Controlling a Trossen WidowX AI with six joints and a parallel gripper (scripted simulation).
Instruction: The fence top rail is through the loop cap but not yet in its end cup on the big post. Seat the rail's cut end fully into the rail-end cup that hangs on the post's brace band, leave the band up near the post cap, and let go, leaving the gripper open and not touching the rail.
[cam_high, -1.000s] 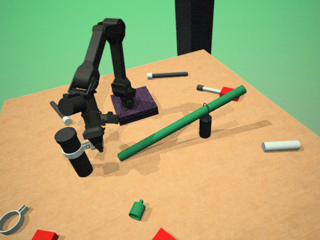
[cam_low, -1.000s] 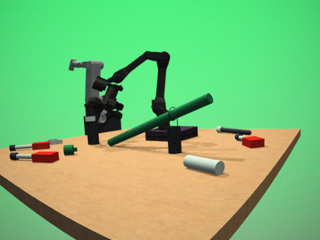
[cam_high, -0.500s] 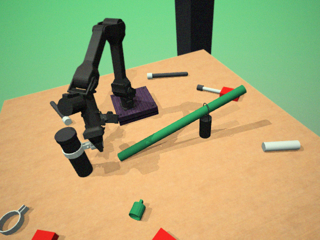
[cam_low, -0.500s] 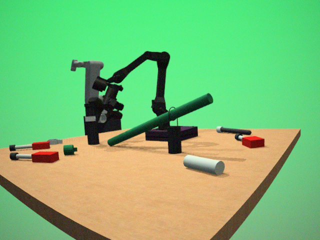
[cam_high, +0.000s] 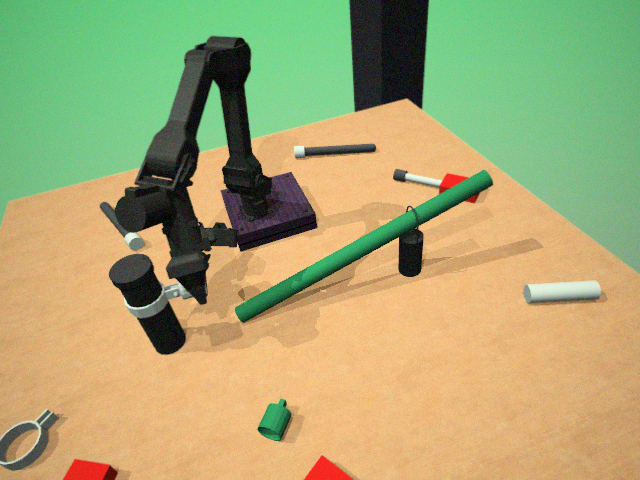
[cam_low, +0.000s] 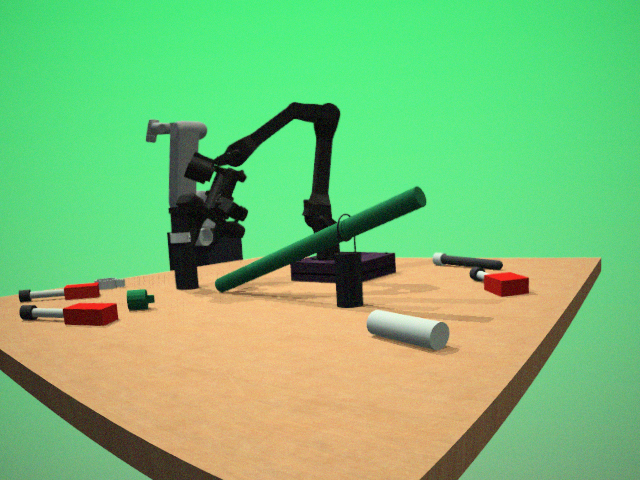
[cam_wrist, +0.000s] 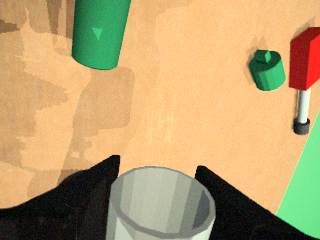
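The grey rail-end cup lies 3 cm above my gripper tip, 2 cm to the right of it and 2 cm behind it. The rest, counted from my gripper tip: grey cylinder: 59 cm to the left, 29 cm ahead, 8 cm below; then short black post: 41 cm to the left, 7 cm ahead; then green cup fitting: 22 cm ahead, 8 cm below, 3 cm to the left.
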